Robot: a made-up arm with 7 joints.
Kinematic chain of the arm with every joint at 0, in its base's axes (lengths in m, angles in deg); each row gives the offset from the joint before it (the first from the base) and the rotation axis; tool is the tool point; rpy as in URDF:
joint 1: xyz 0 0 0.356 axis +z
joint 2: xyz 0 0 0 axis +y
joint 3: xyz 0 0 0.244 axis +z
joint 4: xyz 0.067 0 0 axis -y
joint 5: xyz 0.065 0 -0.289 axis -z
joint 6: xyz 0 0 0 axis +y
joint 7: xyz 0.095 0 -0.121 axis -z
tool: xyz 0 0 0 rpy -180 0 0
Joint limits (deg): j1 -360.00..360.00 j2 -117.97..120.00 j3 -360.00..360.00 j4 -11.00..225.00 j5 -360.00..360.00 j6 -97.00..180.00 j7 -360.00..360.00
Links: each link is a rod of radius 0.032 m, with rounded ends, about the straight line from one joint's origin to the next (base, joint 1, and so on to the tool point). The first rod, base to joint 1, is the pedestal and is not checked.
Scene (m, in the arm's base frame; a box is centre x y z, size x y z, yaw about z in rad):
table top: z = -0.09
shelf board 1: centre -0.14 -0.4 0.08 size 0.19 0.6 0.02 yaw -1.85
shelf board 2: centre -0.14 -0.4 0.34 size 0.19 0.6 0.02 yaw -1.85
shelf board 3: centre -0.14 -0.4 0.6 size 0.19 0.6 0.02 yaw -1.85
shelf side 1: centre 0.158 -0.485 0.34 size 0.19 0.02 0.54 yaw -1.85
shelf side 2: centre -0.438 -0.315 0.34 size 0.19 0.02 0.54 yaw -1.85
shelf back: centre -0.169 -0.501 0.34 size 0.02 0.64 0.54 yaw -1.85
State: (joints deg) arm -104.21 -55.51 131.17 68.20 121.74 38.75 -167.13
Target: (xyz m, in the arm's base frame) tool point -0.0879 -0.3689 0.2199
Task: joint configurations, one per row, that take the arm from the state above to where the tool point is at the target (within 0.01 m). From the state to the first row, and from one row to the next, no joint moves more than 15 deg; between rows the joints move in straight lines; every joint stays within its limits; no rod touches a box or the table.
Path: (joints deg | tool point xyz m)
1: -117.18 -57.52 129.58 54.14 123.86 32.88 -167.13 | 0.4028 -0.0061 0.1338
2: -130.15 -59.54 128.00 40.07 125.99 27.02 -167.13 | 0.2813 -0.1619 0.1357
3: -143.12 -61.55 126.41 26.01 128.11 21.15 -167.13 | 0.1161 -0.2327 0.1661
4: -156.09 -63.57 124.82 11.95 130.23 15.29 -167.13 | -0.0426 -0.2108 0.2199
5: -166.14 -71.45 120.24 21.49 127.36 21.35 -167.13 | -0.0463 -0.2631 0.2126
6: -176.18 -79.33 115.66 31.04 124.49 27.41 -167.13 | -0.0621 -0.3177 0.2140
7: -186.23 -87.20 111.08 40.59 121.62 33.47 -167.13 | -0.0878 -0.3689 0.2199

